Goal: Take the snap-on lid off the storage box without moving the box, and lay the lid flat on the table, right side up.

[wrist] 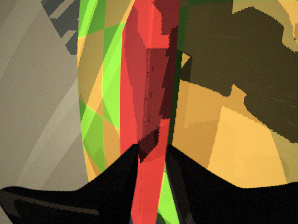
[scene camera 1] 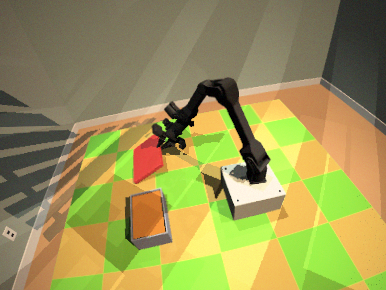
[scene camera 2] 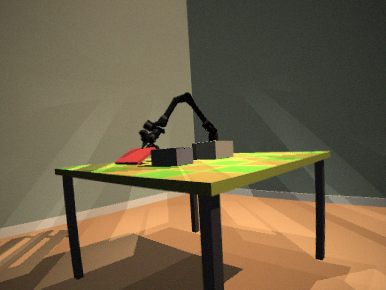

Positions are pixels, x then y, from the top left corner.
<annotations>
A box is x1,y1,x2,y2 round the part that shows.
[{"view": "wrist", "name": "my gripper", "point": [151,149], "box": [0,144,297,223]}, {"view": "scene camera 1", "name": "red lid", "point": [147,157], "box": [133,134,162,183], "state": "held by my gripper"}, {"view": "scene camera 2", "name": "grey storage box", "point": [168,156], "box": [150,147,192,165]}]
</annotations>
